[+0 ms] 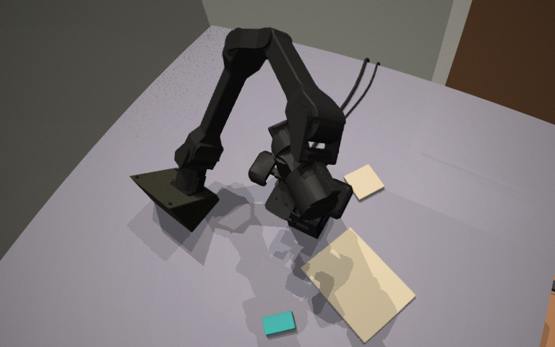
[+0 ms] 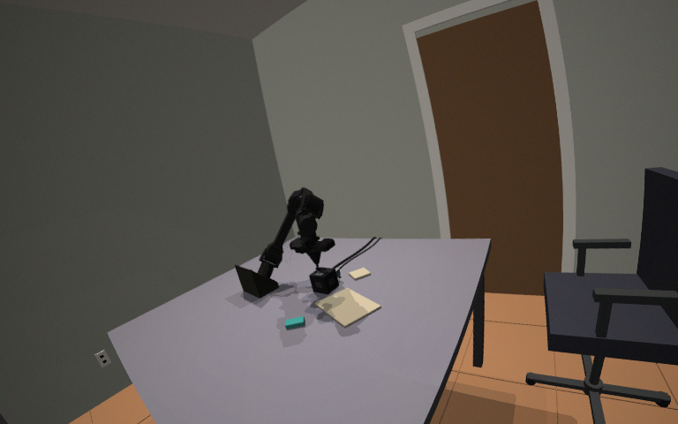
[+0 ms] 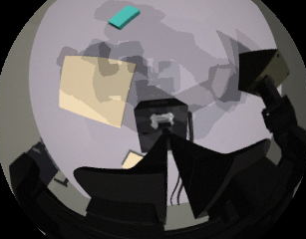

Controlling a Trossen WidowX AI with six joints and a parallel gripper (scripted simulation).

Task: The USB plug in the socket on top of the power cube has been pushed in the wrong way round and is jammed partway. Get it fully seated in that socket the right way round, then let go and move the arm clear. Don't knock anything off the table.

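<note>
Now: the USB plug 20 mm below my gripper tip. From my gripper tip the other things lie so: small cream pad (160 mm to the left, 110 mm below, 60 mm ahead); then USB socket (50 mm below); then large cream sheet (170 mm ahead, 110 mm below, 60 mm to the right).
</note>
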